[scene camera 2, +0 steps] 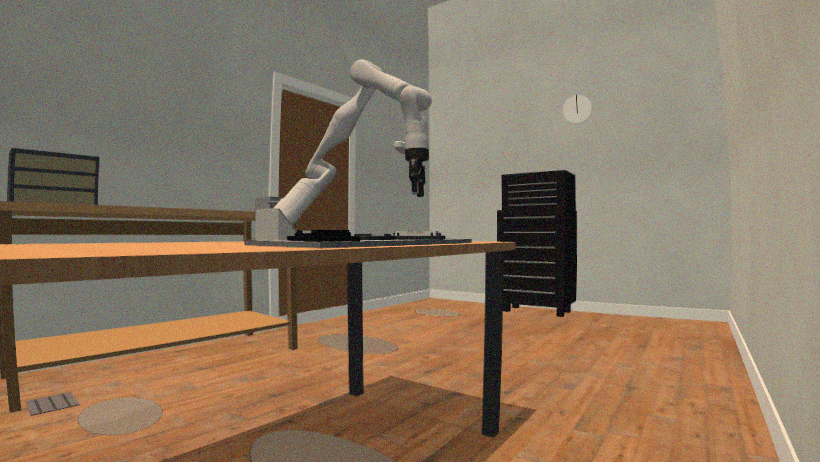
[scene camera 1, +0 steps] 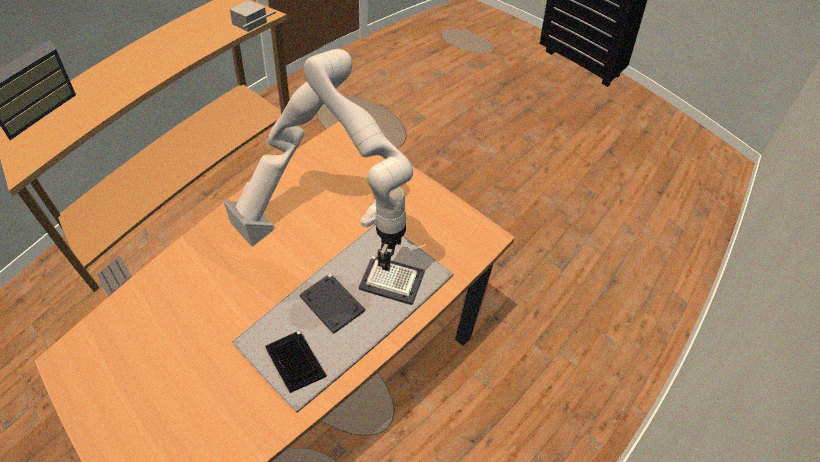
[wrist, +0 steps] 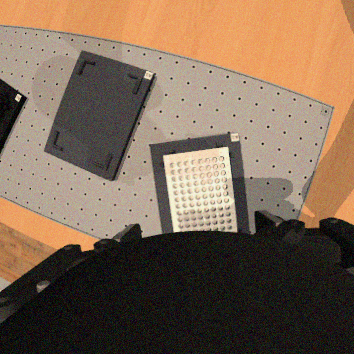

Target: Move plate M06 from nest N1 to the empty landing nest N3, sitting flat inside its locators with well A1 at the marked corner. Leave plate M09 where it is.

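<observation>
A white well plate [scene camera 1: 395, 279] [scene camera 2: 410, 233] [wrist: 202, 190] sits in a dark nest [scene camera 1: 414, 291] [wrist: 238, 190] at the right end of the board. An empty dark nest [scene camera 1: 332, 304] [wrist: 97, 117] with corner locators lies in the middle, a pale tag [scene camera 1: 329, 276] [wrist: 148, 75] at one corner. A black plate [scene camera 1: 294, 361] [scene camera 2: 324, 234] [wrist: 6, 115] sits in the left nest. Plate and nest labels are too small to read. My gripper [scene camera 1: 383, 268] [scene camera 2: 417, 193] [wrist: 197, 230] is open and empty, pointing down well above the white plate. Its body hides that plate's near end in the wrist view.
The nests stand on a grey perforated board [scene camera 1: 344, 350] [wrist: 280, 125] on the wooden table [scene camera 1: 143, 344]. The arm's base [scene camera 1: 249, 225] [scene camera 2: 272, 223] stands behind the board. A side bench [scene camera 1: 143, 63] and a black drawer cabinet [scene camera 1: 593, 34] [scene camera 2: 539, 241] stand away from the table.
</observation>
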